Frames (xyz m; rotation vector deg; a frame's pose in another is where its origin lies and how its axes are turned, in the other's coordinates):
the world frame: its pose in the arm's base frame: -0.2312 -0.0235 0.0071 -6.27 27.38 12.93
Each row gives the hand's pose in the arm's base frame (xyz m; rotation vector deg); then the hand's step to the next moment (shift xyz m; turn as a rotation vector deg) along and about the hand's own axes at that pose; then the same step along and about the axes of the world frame.
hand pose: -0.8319 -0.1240 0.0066 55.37 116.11 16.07
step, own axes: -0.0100 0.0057 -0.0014 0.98 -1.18 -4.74
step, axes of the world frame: -0.0006 -0.0049 0.0105 -4.69 1.62 -0.45
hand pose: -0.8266 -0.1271 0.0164 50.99 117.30 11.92
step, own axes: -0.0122 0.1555 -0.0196 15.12 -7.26 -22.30
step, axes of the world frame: 0.0387 0.0843 0.1269 -21.50 14.65 -10.07
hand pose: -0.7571 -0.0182 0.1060 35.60 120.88 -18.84
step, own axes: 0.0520 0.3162 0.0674 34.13 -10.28 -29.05
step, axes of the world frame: 0.2529 0.2014 0.0523 -28.17 25.13 -26.26
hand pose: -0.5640 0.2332 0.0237 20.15 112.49 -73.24
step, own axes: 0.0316 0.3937 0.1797 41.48 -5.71 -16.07
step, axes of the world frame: 0.4044 -0.0331 -0.1537 -22.00 14.78 -36.18
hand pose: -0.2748 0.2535 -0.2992 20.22 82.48 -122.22
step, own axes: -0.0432 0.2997 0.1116 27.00 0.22 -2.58
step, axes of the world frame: 0.2291 -0.2128 -0.0799 -13.46 0.86 -23.53
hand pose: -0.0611 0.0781 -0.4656 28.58 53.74 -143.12
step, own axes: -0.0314 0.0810 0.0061 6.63 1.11 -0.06
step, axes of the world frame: 0.0587 -0.0643 0.0000 -3.07 -0.96 -5.90
